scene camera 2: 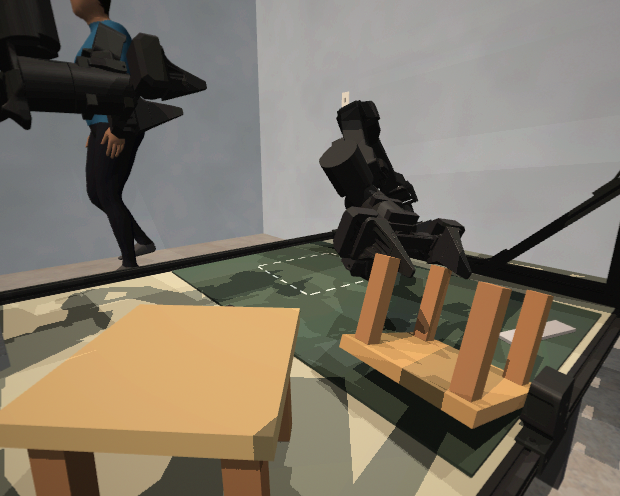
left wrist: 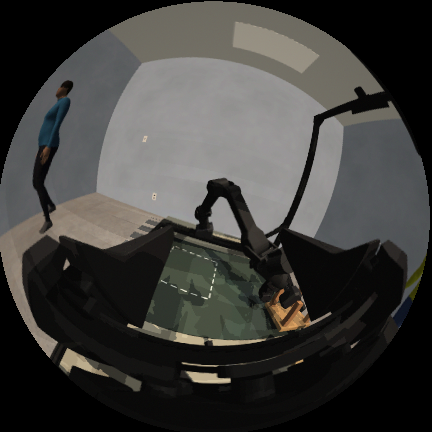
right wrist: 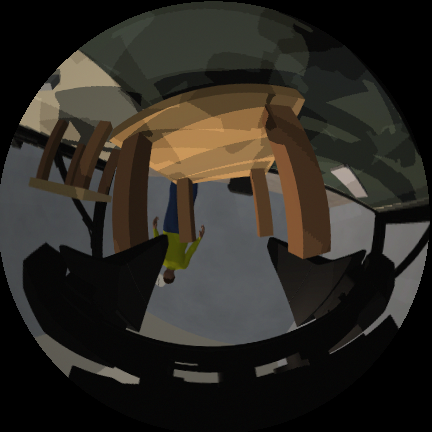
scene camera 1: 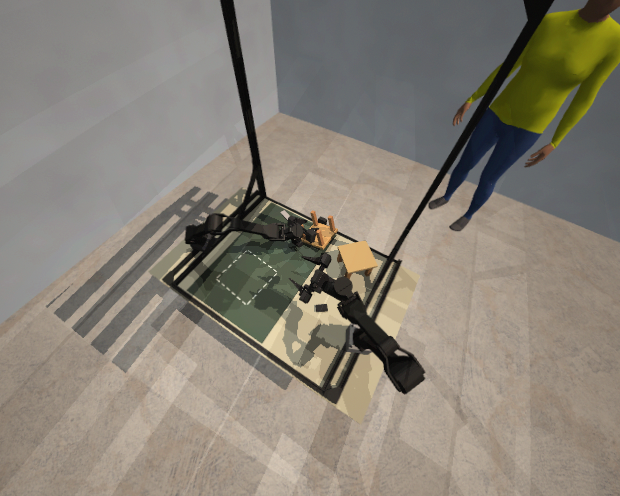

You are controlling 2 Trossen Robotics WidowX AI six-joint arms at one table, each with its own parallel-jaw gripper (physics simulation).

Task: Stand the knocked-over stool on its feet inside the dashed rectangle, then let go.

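Frame: origin at the left arm's base, x up, y ahead, z left, level; centimetres.
Seen in the pictures: left gripper, fingertip midpoint: [scene camera 2: 193,99] [left wrist: 229,232] [scene camera 1: 295,267]; right gripper, fingertip midpoint: [scene camera 2: 442,275] [right wrist: 219,241] [scene camera 1: 312,224]; left arm's base, origin of the base link: [scene camera 1: 361,337]; right arm's base, origin of the base link: [left wrist: 204,225] [scene camera 1: 200,238].
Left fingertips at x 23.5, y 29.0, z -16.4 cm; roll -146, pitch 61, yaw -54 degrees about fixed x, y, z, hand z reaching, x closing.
Note:
Pixels of each thing's top centre, then the offset from my left fingertips to it. "*": a spot on its surface instead.
- dashed rectangle, surface spot: [scene camera 2: 310,294] [left wrist: 208,297] * dx -33.7, dy +12.5, dz -13.7 cm
- second stool, middle of its top: [scene camera 2: 185,349] [right wrist: 71,194] [scene camera 1: 357,255] dx -22.0, dy -27.1, dz -21.4 cm
- pale flat piece, middle of its top: [scene camera 2: 536,330] [right wrist: 352,184] dx -33.3, dy +12.2, dz -50.5 cm
- small dark block, middle of its top: [scene camera 1: 321,307] dx -32.8, dy -12.2, dz +2.7 cm
The knocked-over stool [scene camera 1: 327,241] [scene camera 2: 431,362] [right wrist: 210,137] is upside down, seat low and four legs up, near the table's edge and outside the dashed rectangle [scene camera 1: 246,304] [scene camera 2: 310,294] [left wrist: 209,298]. In scene camera 2 its seat looks tilted and its legs lean toward the right. My right gripper [scene camera 2: 439,273] [right wrist: 219,241] is open and empty at the height of the leg tops, on the rectangle's side of the stool; two near legs stand in front of its fingers in the right wrist view. My left gripper [scene camera 1: 296,269] [scene camera 2: 193,98] [left wrist: 229,232] is open and empty, high above the table.
A second stool [scene camera 1: 357,256] [scene camera 2: 155,372] [right wrist: 70,190] stands upright beside the knocked-over one. A black block [scene camera 2: 545,403] on the table frame is close to its seat. A pale flat piece [scene camera 2: 553,328] [right wrist: 350,181] and a small dark block [scene camera 1: 321,307] lie on the table.

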